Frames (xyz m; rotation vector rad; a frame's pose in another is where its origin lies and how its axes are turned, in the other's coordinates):
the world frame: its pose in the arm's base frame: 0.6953 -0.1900 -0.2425 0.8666 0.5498 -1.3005
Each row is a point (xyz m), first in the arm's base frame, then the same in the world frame.
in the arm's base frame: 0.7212 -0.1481 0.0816
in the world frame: -0.2711 0.1038 0.1524
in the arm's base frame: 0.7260 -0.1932 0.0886
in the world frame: -0.2487 0.1086 0.1922
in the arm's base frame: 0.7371 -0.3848 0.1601
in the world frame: -0.1881 0.1299 0.3867
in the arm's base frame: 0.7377 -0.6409 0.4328
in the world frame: -0.2477 0.1868 0.7516
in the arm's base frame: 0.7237 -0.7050 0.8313
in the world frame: -0.5221 0.2660 1.0372
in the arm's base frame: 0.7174 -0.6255 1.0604
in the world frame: -0.7485 0.3172 1.1076
